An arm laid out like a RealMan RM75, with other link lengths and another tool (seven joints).
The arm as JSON. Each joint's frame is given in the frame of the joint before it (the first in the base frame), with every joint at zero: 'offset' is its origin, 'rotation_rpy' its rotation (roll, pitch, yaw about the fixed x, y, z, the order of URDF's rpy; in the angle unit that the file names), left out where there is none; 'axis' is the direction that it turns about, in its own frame. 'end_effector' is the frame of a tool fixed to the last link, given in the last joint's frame.
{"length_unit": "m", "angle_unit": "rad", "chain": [
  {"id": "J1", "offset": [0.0, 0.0, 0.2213], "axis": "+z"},
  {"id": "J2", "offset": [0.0, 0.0, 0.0], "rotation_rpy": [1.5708, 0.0, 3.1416], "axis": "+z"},
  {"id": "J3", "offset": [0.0, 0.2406, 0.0], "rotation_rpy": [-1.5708, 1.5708, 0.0], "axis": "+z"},
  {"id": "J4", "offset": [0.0, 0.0, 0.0], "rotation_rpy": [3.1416, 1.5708, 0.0], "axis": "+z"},
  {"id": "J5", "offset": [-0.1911, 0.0, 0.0], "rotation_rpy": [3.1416, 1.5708, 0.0], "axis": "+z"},
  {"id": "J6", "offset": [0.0, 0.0, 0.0], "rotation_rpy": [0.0, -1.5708, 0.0], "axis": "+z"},
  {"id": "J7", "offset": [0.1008, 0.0, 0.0], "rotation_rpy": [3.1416, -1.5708, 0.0], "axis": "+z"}
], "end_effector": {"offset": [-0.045, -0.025, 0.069], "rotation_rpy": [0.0, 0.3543, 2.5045]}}
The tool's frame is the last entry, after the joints.
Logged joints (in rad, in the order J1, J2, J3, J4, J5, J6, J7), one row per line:
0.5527, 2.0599, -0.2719, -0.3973, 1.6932, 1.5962, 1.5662
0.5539, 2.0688, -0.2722, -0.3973, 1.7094, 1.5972, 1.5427
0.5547, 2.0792, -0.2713, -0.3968, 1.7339, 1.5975, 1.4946
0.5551, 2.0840, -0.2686, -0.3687, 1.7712, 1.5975, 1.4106
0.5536, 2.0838, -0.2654, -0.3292, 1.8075, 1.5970, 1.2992
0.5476, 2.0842, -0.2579, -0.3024, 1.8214, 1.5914, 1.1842
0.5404, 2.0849, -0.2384, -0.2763, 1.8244, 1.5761, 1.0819
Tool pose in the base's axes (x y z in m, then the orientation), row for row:
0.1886, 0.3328, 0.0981, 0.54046, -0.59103, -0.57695, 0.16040
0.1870, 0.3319, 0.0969, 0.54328, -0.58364, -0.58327, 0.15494
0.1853, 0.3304, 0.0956, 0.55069, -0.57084, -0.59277, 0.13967
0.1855, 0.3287, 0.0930, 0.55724, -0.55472, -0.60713, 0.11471
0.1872, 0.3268, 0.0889, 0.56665, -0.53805, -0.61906, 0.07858
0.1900, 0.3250, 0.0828, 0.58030, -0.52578, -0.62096, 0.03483
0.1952, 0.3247, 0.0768, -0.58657, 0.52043, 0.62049, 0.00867
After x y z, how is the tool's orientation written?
As a quaternion, x y z w.
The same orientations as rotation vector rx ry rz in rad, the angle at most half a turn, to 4 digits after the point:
1.5438, -1.6882, -1.6480
1.5565, -1.6722, -1.6711
1.5913, -1.6495, -1.7129
1.6333, -1.6259, -1.7795
1.6963, -1.6107, -1.8532
1.7837, -1.6161, -1.9087
-1.8327, 1.6260, 1.9386

